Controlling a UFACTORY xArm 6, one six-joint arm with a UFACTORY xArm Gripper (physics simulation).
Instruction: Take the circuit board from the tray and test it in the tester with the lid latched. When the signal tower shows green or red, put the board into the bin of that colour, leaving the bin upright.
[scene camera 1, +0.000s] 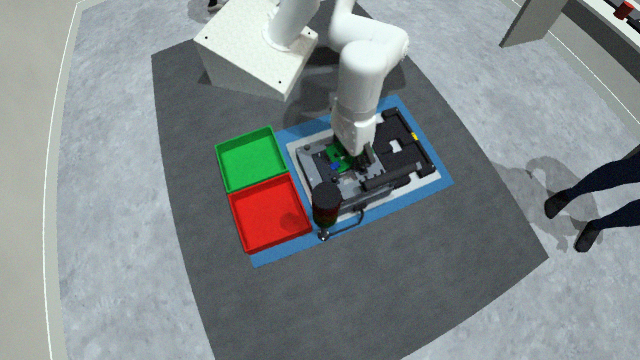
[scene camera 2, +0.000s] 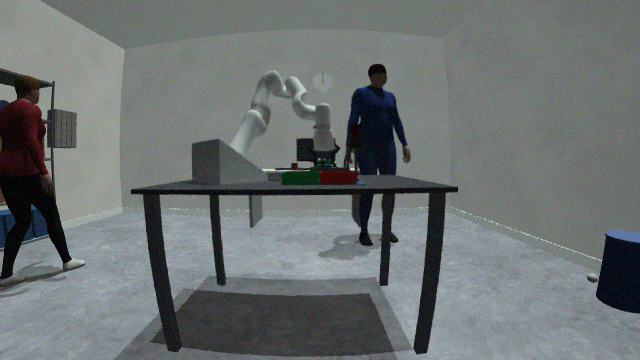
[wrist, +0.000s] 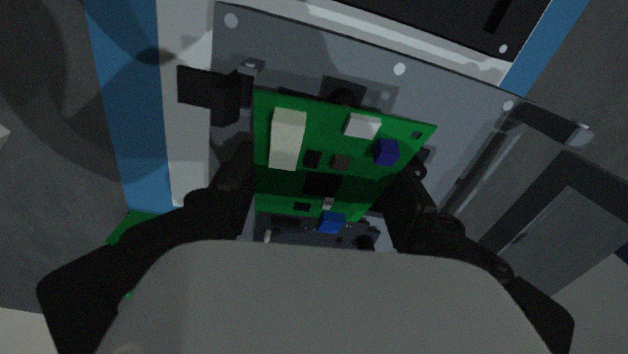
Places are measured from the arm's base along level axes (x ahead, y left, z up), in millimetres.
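Pixels of known places: gripper, fingertip midpoint: (scene camera 1: 348, 152) (scene camera 2: 324, 164) (wrist: 322, 172); arm's base, link origin: (scene camera 1: 279, 36).
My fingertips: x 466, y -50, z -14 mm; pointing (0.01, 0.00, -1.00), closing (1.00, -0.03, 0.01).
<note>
Ahead of a thing's pixels: the offset from my fingertips to its top centre. "spot": to the spot under its first point. Level surfaces: height alone.
The green circuit board (scene camera 1: 336, 154) (scene camera 2: 325, 163) (wrist: 332, 137) with white, blue and purple parts is over the grey plate {dz -16 mm} (scene camera 1: 309, 169) (wrist: 300, 55) of the fixture. My gripper (scene camera 1: 354, 156) (scene camera 2: 324, 159) (wrist: 322, 172) is shut on the board, one black finger at each side edge. Whether the board touches what lies under it is hard to tell. The signal tower {spot: dx +138, dy -150, dz +182 mm} (scene camera 1: 326, 205) (scene camera 2: 355, 135) shows dim red and green segments, none clearly lit. The green bin {dx -128, dy -206, dz -29 mm} (scene camera 1: 252, 160) (scene camera 2: 301, 178) and red bin {dx +20, dy -227, dz -29 mm} (scene camera 1: 270, 214) (scene camera 2: 338, 177) stand upright and empty. The lid's latch cannot be made out.
A black piece {spot: dx +61, dy +156, dz -58 mm} (scene camera 1: 407, 155) with a cut-out and yellow marks lies beside the grey plate on a blue-edged mat {dz -74 mm} (scene camera 1: 442, 181). The tower's bent pipe {spot: dx +143, dy -50, dz -59 mm} (scene camera 1: 361, 220) stands at the near edge. The white arm base (scene camera 1: 250, 55) is at the back. A person in blue (scene camera 2: 376, 117) stands behind the table.
</note>
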